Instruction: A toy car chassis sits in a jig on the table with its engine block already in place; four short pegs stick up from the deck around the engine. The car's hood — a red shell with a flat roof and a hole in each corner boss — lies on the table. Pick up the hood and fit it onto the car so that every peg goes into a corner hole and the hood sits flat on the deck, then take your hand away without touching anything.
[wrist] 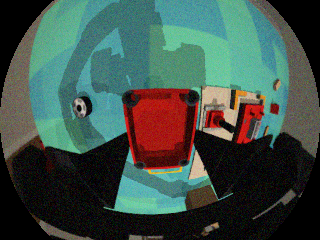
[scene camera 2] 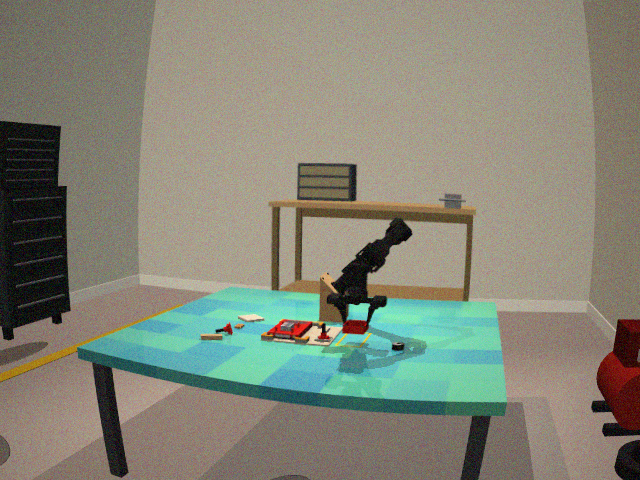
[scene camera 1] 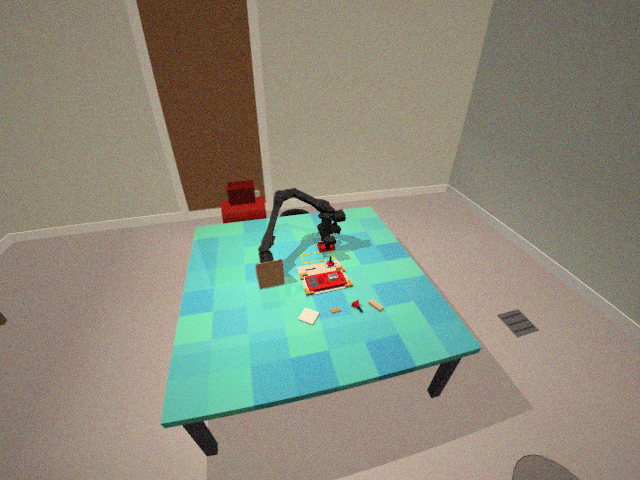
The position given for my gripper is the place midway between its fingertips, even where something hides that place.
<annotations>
My gripper point(scene camera 2: 356, 325) holds a red hood point(wrist: 160, 122).
</annotations>
